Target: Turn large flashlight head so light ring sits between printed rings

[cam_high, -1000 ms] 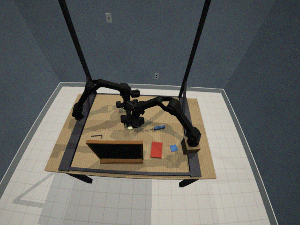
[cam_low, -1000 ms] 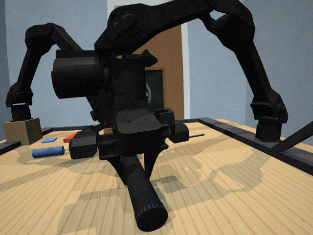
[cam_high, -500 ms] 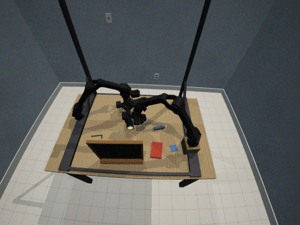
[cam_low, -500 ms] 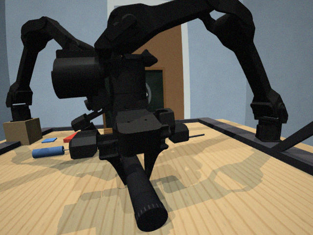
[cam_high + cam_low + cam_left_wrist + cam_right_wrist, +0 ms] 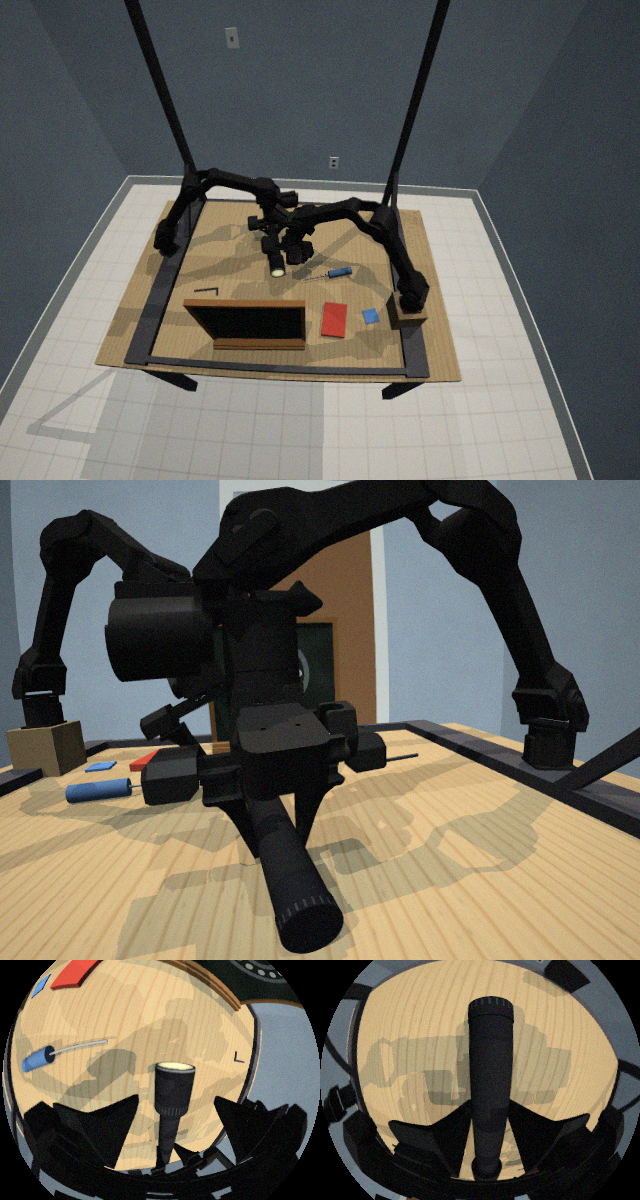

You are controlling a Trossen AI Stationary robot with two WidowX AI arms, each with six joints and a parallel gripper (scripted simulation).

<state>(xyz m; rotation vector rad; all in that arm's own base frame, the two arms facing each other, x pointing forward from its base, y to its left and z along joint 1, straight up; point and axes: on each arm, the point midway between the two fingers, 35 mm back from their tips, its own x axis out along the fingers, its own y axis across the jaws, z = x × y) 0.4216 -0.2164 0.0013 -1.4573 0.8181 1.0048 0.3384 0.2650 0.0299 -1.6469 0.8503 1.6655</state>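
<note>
Right now my left hand is 10 mm short of the flashlight head, 20 mm to the left of it and 70 mm above it. Round my left hand: small blue block (100 mm ahead, 360 mm to the left, 100 mm below); then red block (150 mm ahead, 240 mm to the left, 90 mm below).
</note>
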